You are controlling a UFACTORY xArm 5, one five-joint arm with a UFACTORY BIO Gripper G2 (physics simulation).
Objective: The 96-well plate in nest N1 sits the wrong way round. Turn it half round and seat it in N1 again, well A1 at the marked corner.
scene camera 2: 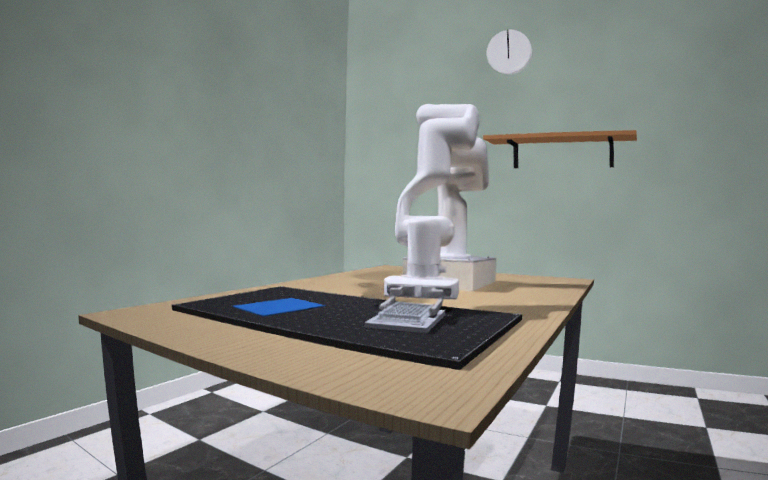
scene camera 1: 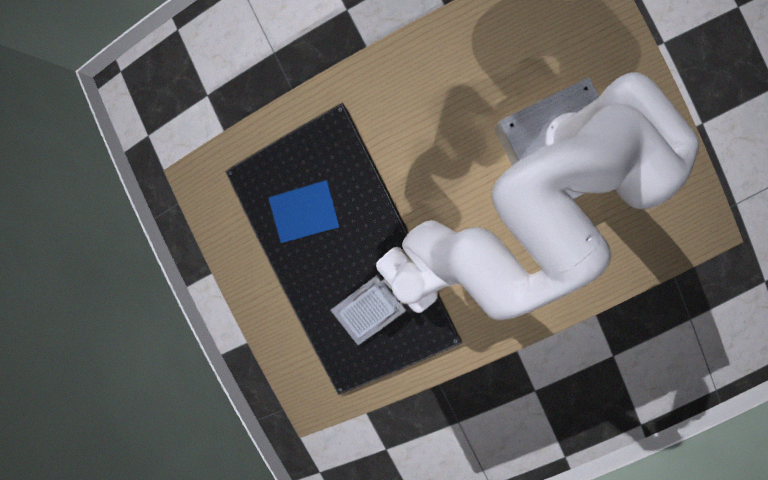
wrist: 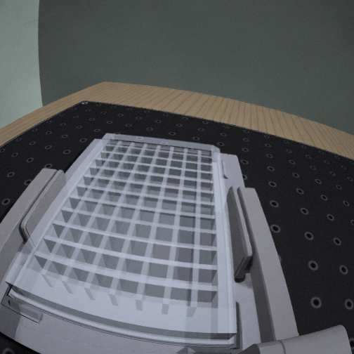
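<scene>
The clear 96-well plate lies flat in the grey nest N1, near one end of the black board. My gripper points down over the plate's robot-side end. Its two fingers stand along the plate's long sides, with the pads against them, so it is shut on the plate. No A1 lettering can be read in the wrist view. The near end of the nest is partly cut off at the bottom of that view.
The black perforated board lies on the wooden table. A flat blue rectangle lies on the board, apart from the nest. The arm's grey base plate is at the table's other side.
</scene>
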